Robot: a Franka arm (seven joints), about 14 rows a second.
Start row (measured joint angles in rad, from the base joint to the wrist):
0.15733 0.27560 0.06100 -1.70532 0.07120 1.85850 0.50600
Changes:
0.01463 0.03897 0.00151 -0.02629 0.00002 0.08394 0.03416
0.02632 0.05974 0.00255 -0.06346 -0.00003 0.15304 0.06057
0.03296 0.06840 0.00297 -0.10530 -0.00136 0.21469 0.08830
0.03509 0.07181 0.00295 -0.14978 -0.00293 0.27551 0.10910
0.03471 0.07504 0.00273 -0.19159 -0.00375 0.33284 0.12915
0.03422 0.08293 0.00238 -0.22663 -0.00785 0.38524 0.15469
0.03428 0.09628 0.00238 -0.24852 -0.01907 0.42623 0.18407
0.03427 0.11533 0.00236 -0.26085 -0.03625 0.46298 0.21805
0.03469 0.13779 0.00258 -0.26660 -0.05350 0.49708 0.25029
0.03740 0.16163 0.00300 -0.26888 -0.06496 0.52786 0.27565
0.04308 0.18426 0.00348 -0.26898 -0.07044 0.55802 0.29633
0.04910 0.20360 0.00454 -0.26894 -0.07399 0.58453 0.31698
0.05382 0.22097 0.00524 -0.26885 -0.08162 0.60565 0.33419
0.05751 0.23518 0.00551 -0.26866 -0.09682 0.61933 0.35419
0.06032 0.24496 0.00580 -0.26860 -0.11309 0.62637 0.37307
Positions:
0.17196 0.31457 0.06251 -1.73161 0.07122 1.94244 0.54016
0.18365 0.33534 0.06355 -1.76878 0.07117 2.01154 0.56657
0.19029 0.34400 0.06397 -1.81062 0.06984 2.07319 0.59430
0.19242 0.34741 0.06395 -1.85510 0.06827 2.13401 0.61510
0.19204 0.35064 0.06373 -1.89691 0.06745 2.19134 0.63515
0.19155 0.35853 0.06338 -1.93195 0.06335 2.24374 0.66069
0.19161 0.37188 0.06338 -1.95384 0.05213 2.28473 0.69007
0.19160 0.39093 0.06336 -1.96617 0.03495 2.32148 0.72405
0.19202 0.41339 0.06358 -1.97192 0.01770 2.35558 0.75629
0.19473 0.43723 0.06400 -1.97420 0.00624 2.38636 0.78165
0.20041 0.45986 0.06448 -1.97430 0.00076 2.41652 0.80233
0.20643 0.47920 0.06554 -1.97426 -0.00279 2.44303 0.82298
0.21115 0.49657 0.06624 -1.97417 -0.01042 2.46415 0.84019
0.21484 0.51078 0.06651 -1.97398 -0.02562 2.47783 0.86019
0.21765 0.52056 0.06680 -1.97392 -0.04189 2.48487 0.87907

